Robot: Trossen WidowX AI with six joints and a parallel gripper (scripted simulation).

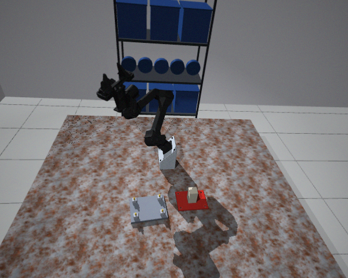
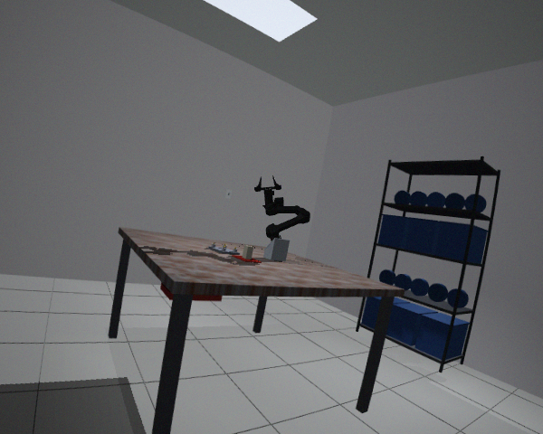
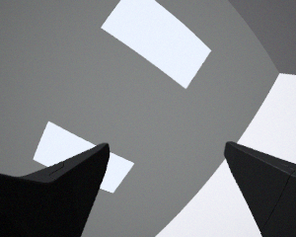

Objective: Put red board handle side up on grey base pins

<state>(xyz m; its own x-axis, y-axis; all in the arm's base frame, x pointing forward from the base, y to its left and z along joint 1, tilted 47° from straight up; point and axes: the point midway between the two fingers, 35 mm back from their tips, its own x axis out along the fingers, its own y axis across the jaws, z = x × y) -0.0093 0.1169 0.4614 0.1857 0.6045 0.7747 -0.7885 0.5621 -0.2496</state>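
Now: gripper tip 51 cm above the red board, 36 cm to the right of it and 26 cm short of it. Round my gripper tip: grey base (53 cm below, 30 cm ahead, 16 cm to the left).
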